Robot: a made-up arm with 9 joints. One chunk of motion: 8 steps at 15 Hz.
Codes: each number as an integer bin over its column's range. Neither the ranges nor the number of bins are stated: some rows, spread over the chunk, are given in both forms.
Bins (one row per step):
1: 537 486 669 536 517 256
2: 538 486 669 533 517 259
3: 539 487 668 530 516 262
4: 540 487 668 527 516 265
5: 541 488 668 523 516 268
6: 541 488 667 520 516 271
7: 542 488 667 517 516 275
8: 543 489 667 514 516 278
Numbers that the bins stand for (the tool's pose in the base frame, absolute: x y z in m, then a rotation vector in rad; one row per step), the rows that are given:
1: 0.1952 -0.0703 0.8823 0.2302 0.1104 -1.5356
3: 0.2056 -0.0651 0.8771 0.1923 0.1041 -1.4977
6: 0.2160 -0.0599 0.8719 0.1293 0.1041 -1.4410
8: 0.2264 -0.0547 0.8719 0.0914 0.1041 -1.3968
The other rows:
2: 0.2004 -0.0703 0.8823 0.2113 0.1104 -1.5167
4: 0.2108 -0.0651 0.8771 0.1734 0.1041 -1.4788
5: 0.2160 -0.0599 0.8771 0.1482 0.1041 -1.4599
7: 0.2212 -0.0599 0.8719 0.1104 0.1041 -1.4158

